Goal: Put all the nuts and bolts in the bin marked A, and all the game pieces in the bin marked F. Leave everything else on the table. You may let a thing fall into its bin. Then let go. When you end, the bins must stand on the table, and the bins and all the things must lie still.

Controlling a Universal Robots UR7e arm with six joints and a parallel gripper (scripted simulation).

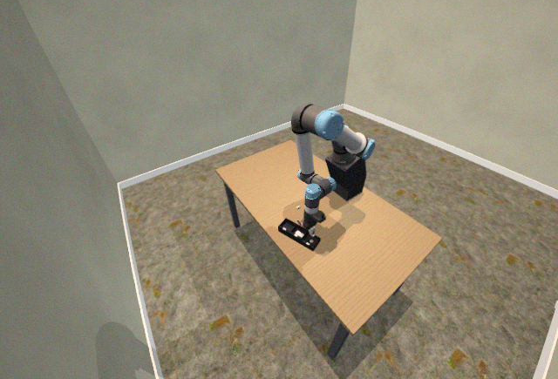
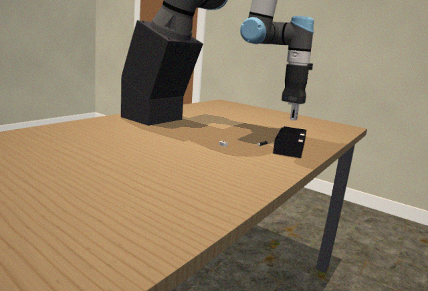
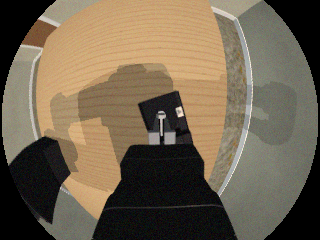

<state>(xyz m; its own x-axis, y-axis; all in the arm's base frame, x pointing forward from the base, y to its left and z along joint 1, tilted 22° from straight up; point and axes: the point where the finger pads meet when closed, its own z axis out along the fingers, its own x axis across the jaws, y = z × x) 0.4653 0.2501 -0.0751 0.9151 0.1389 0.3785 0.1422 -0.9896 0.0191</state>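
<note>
My gripper is now 8 cm above the small ring-shaped piece. The rest, counted from my hand: bolt: 1 cm to the left, 1 cm below; then white speckled piece: 8 cm to the right, 8 cm below, 4 cm ahead; then black bin: 7 cm to the right, 7 cm below, 4 cm ahead.
</note>
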